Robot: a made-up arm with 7 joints. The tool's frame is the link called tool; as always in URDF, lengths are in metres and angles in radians. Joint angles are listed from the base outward. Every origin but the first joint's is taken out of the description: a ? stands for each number. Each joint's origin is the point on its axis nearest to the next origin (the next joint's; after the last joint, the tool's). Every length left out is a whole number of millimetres.
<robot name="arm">
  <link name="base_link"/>
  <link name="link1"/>
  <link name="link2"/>
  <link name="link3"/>
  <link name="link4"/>
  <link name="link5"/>
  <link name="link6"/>
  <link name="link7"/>
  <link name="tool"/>
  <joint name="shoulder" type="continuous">
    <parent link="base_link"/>
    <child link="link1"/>
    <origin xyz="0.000 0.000 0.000" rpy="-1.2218 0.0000 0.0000"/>
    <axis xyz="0 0 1"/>
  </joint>
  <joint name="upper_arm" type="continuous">
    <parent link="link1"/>
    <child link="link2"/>
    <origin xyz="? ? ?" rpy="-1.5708 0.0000 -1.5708"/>
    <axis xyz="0 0 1"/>
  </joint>
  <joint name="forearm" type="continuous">
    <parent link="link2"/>
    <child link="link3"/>
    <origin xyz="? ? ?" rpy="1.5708 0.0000 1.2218"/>
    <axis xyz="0 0 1"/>
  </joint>
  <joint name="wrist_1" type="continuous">
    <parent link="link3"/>
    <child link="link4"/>
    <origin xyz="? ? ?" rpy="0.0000 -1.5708 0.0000"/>
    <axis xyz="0 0 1"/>
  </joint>
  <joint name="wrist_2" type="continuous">
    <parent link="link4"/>
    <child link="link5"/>
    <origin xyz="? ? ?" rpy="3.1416 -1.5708 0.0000"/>
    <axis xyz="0 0 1"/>
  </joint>
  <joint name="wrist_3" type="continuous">
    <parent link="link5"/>
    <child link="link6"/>
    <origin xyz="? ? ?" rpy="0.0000 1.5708 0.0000"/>
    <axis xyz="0 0 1"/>
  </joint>
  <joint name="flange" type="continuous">
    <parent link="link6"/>
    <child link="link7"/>
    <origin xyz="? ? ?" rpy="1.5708 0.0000 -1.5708"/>
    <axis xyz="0 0 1"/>
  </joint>
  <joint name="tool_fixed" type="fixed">
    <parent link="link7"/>
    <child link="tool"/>
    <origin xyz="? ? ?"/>
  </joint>
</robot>
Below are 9 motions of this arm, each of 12 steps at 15 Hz.
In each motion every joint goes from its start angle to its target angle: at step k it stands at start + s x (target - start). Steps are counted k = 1, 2, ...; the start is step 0. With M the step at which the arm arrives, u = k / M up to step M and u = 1 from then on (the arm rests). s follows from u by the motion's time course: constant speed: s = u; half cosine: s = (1 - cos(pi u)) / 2; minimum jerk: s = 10 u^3 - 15 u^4 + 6 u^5.
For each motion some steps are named. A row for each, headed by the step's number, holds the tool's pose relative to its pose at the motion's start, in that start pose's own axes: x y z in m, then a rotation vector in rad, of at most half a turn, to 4 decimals.
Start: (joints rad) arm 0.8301 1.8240 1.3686 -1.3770 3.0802 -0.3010 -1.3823
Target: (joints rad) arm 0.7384 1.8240 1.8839 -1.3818 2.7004 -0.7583 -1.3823
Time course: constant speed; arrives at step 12
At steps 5, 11, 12:
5: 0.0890 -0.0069 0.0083 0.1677 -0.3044 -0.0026
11: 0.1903 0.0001 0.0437 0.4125 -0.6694 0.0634
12: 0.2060 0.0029 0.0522 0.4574 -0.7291 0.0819

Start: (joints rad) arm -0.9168 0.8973 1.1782 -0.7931 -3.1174 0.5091 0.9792
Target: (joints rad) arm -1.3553 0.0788 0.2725 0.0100 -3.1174 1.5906 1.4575
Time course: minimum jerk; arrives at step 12
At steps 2, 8, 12:
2: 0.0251 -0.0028 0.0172 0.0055 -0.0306 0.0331
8: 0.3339 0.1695 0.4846 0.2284 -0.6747 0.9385
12: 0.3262 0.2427 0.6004 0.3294 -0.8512 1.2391

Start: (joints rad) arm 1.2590 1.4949 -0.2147 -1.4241 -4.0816 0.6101 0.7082
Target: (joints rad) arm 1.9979 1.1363 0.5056 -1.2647 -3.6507 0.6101 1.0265
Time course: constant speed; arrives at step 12
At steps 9, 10, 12:
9: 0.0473 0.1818 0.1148 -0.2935 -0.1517 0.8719
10: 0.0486 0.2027 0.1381 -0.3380 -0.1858 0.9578
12: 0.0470 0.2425 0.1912 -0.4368 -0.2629 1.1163

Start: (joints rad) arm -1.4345 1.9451 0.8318 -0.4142 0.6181 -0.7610 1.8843
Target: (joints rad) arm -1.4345 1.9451 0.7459 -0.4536 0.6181 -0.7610 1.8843
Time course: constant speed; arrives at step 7
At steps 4, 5, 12:
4: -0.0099 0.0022 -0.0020 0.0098 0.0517 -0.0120
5: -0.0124 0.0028 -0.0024 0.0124 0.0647 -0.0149
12: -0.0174 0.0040 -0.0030 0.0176 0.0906 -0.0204

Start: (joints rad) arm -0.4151 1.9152 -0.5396 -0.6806 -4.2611 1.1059 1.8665
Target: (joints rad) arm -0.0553 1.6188 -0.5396 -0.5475 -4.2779 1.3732 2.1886
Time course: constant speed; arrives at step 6
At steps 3, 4, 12:
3: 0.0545 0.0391 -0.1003 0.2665 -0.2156 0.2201
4: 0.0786 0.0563 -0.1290 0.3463 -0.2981 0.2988
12: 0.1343 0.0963 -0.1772 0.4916 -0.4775 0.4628

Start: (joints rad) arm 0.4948 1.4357 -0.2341 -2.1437 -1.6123 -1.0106 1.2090
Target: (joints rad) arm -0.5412 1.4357 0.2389 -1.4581 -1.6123 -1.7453 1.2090
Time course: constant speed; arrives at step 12
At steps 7, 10, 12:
7: -0.0644 0.1203 0.2776 0.1728 0.4247 0.0085
10: -0.0388 0.1185 0.4078 0.3277 0.4961 0.0465
12: -0.0129 0.0962 0.4844 0.4468 0.4992 0.0597

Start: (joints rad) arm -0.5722 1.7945 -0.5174 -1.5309 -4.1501 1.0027 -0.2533
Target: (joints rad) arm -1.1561 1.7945 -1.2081 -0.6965 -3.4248 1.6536 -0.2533
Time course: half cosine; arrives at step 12
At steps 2, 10, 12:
2: -0.0009 0.0159 0.0072 -0.0193 0.0167 0.0639
10: -0.0662 0.1691 0.1534 -0.3928 -0.0567 0.6396
12: -0.0747 0.1753 0.1681 -0.4245 -0.0826 0.6579

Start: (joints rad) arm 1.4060 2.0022 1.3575 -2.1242 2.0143 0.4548 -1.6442
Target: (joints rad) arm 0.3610 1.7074 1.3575 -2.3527 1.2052 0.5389 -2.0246
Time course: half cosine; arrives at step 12
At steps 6, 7, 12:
6: 0.0915 0.0854 0.1230 0.3624 0.3080 -0.8222
7: 0.1178 0.0924 0.1557 0.4567 0.4272 -1.0119
12: 0.1905 0.0808 0.2420 0.7228 0.8657 -1.4721

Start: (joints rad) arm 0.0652 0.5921 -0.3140 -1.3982 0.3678 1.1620 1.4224
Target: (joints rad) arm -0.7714 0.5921 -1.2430 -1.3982 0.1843 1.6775 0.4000
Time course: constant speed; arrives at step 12
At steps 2, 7, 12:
2: -0.0368 -0.0580 0.0233 0.0161 -0.0404 -0.3440
7: -0.1273 -0.1551 0.0887 0.1573 -0.2716 -1.1551
12: -0.1931 -0.1977 0.1393 0.5472 -0.6256 -1.7965

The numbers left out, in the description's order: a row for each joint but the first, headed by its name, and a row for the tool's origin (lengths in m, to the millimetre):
upper_arm: 0.000 0.000 0.000
forearm: -0.296 0.108 0.000
wrist_1: 0.000 0.035 0.000
wrist_2: -0.341 -0.041 0.000
wrist_3: 0.000 0.000 0.000
flange: 0.000 0.000 0.000
tool: 0.000 0.000 0.000

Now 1 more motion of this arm.
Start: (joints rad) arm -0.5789 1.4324 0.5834 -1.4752 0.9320 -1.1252 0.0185
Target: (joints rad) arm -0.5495 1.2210 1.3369 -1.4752 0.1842 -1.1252 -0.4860
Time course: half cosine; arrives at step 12
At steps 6, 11, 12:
6: 0.0691 0.0861 -0.0313 -0.0832 -0.1950 -0.6504
11: 0.1682 0.1656 -0.0230 -0.1243 -0.2686 -1.3476
12: 0.1722 0.1680 -0.0220 -0.1258 -0.2688 -1.3730

